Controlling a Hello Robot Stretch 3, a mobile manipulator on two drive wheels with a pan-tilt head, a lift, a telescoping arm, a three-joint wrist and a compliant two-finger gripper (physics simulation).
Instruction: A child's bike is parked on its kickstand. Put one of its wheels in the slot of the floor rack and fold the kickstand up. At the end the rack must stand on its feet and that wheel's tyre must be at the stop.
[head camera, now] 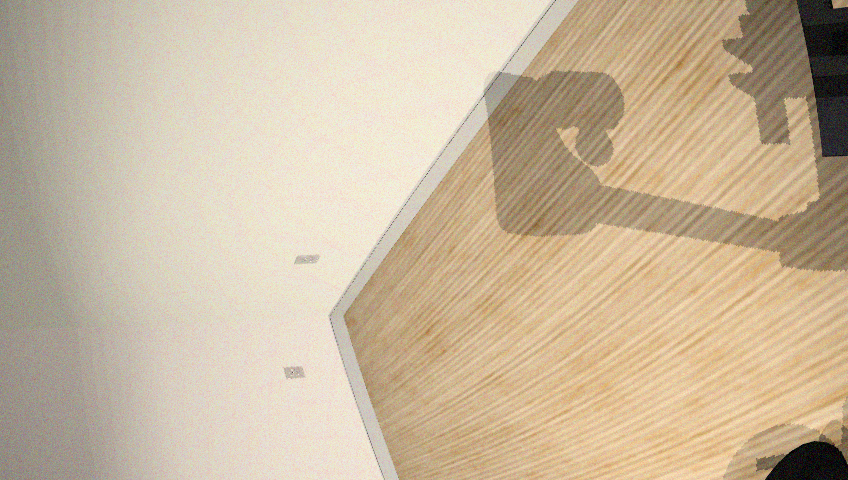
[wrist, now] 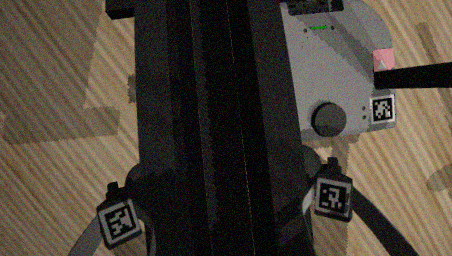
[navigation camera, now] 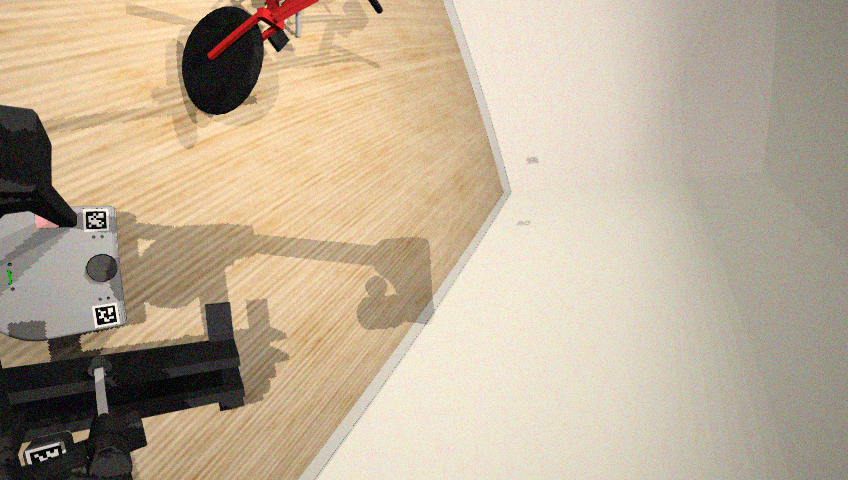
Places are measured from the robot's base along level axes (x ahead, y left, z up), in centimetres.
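Pixels of known places: gripper, between the fingertips: (wrist: 224, 175); robot's base, origin of its link: (wrist: 303, 112) (navigation camera: 101, 265).
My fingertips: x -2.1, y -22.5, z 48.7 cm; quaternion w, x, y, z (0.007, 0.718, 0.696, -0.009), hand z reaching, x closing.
Observation:
Ahead of a thing's pixels: the offset from my fingertips to its top centre. "spot": to the spot under its first point.
The dark floor rack (wrist: 210, 123) (navigation camera: 171, 374) (head camera: 830, 77) fills the middle of the wrist view, held lengthwise above the wooden floor. My gripper (wrist: 224, 175) is shut on the rack, with one tagged fingertip on each side of it. The child's bike shows at the top left of the navigation view, with a black wheel @[spot: dy +88.8, dx +35.5, dz -27.8 cm] (navigation camera: 221, 59) and a red frame @[spot: dy +95.6, dx +40.4, dz -10.2 cm] (navigation camera: 258, 20); the rest is cut off by the frame edge. A short grey rod @[spot: dy +127.6, dx +74.0, dz -43.3 cm] (navigation camera: 297, 26) hangs under its frame. A black wheel edge @[spot: dy +75.8, dx +36.6, dz -31.1 cm] (head camera: 809, 465) shows at the bottom right of the head view.
My grey base (wrist: 333, 70) (navigation camera: 109, 269) sits beside the rack. Cream walls meet in a corner with a white baseboard (navigation camera: 507, 190) (head camera: 337, 316) to one side. My arm's shadow (navigation camera: 393, 284) falls on the floor near the wall.

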